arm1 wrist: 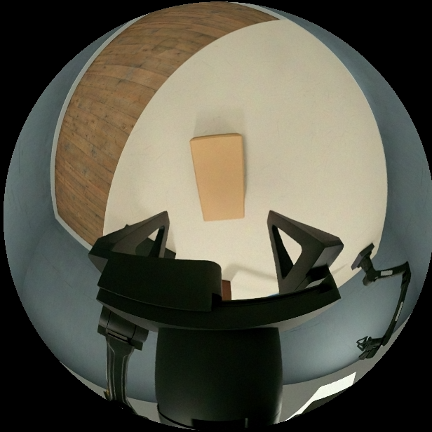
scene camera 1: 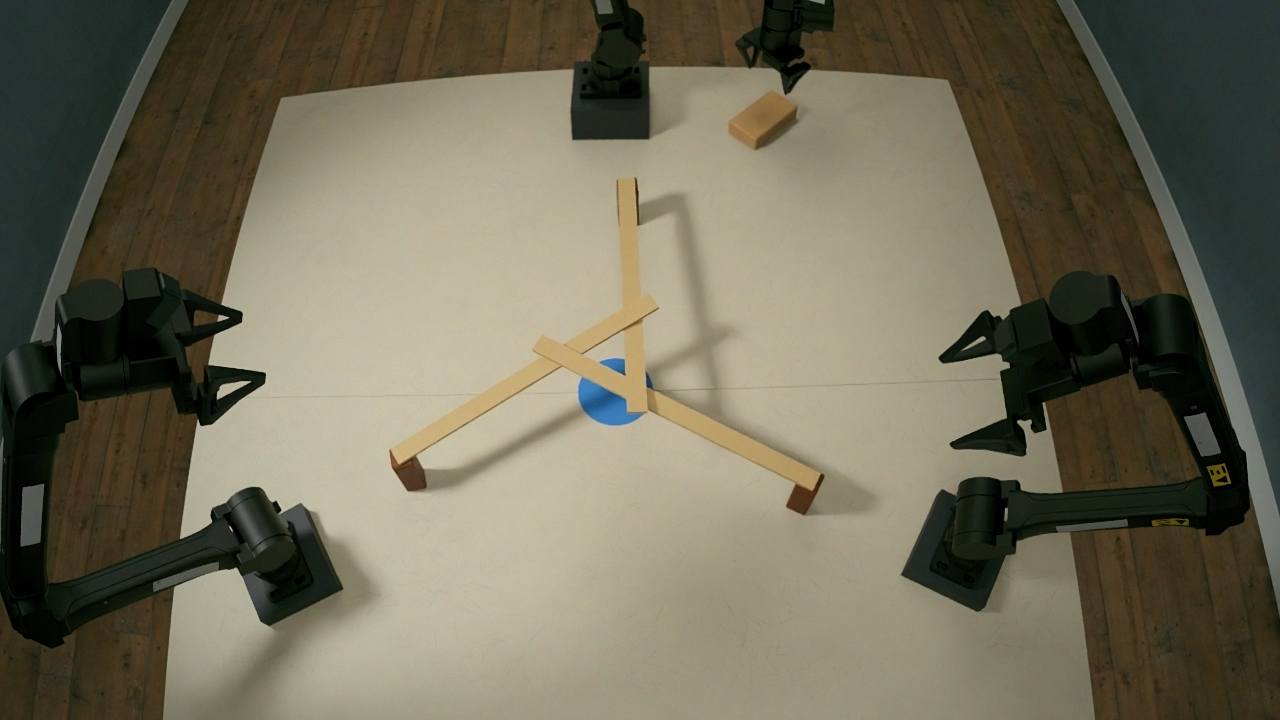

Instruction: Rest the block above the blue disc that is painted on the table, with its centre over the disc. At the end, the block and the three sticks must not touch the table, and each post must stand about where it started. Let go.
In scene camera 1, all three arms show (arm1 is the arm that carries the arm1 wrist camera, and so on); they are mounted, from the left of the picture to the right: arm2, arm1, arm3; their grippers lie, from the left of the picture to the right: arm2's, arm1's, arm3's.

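Note:
The tan block (arm1 wrist: 220, 177) (scene camera 1: 762, 118) lies flat on the table at the back right in the scene view. The arm1 gripper (arm1 wrist: 218, 212) (scene camera 1: 768, 69) is open above and behind it, apart from it. Three sticks, the back one (scene camera 1: 630, 259), the left one (scene camera 1: 483, 408) and the right one (scene camera 1: 729, 436), overlap in a triangle, their outer ends on the back post (scene camera 1: 637, 207), left post (scene camera 1: 410, 474) and right post (scene camera 1: 802, 497). The triangle stands raised, partly over the blue disc (scene camera 1: 605, 411). The arm2 gripper (scene camera 1: 253, 346) and arm3 gripper (scene camera 1: 945, 402) are open and empty.
The arm1 base (scene camera 1: 610, 116) stands at the table's back edge, left of the block. The arm2 base (scene camera 1: 295, 582) is at the front left and the arm3 base (scene camera 1: 953, 573) at the front right. A thin line crosses the table (scene camera 1: 501, 608) beneath the sticks.

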